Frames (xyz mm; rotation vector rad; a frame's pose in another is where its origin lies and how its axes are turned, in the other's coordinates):
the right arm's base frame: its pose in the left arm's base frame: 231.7 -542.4 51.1 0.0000 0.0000 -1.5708
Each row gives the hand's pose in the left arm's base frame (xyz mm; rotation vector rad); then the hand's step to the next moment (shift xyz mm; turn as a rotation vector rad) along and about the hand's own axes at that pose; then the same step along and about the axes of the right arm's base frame.
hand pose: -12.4 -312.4 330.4 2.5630 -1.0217 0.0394
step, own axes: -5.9 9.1 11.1 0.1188 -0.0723 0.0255
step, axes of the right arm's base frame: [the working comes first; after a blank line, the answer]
step, axes of the left arm's base frame: -11.7 -6.1 -8.2 0.1328 -0.0392 -0.0285

6.1 -11.7 -8.2 0.0392 0.1328 -0.0285
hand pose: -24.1 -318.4 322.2 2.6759 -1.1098 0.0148
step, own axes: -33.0 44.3 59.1 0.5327 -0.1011 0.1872
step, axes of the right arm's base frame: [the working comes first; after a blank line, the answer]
step, axes of the left arm's base frame: -59.3 -20.7 -51.0 0.4336 -0.3445 -0.1495

20.7 -59.3 -51.0 0.3445 0.4336 -0.1495
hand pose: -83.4 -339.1 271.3 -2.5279 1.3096 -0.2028
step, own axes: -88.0 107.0 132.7 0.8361 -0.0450 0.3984
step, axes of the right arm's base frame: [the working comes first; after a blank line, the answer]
step, axes of the left arm's base frame: -100.2 38.2 -159.0 0.6189 -0.5833 -0.3696

-38.2 -100.2 -159.0 0.5833 0.6189 -0.3696
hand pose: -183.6 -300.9 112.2 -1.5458 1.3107 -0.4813
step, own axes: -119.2 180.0 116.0 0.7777 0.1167 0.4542
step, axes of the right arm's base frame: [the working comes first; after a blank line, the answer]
step, axes of the left arm's base frame: -35.1 174.8 -168.1 0.5645 -0.4907 -0.5151

-174.8 -35.1 -168.1 0.4907 0.5645 -0.5151
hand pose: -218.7 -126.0 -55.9 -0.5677 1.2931 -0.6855
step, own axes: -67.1 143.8 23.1 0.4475 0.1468 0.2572
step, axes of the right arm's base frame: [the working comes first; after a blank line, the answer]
step, axes of the left arm's base frame: 33.8 146.9 -54.6 0.3318 -0.2283 -0.3546

-146.9 33.8 -54.6 0.2283 0.3318 -0.3546
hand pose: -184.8 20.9 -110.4 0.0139 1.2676 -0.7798
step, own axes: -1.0 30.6 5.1 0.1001 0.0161 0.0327
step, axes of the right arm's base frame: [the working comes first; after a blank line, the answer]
step, axes of the left arm's base frame: 20.4 21.3 -9.7 0.0444 -0.0532 -0.0809

-21.3 20.4 -9.7 0.0532 0.0444 -0.0809
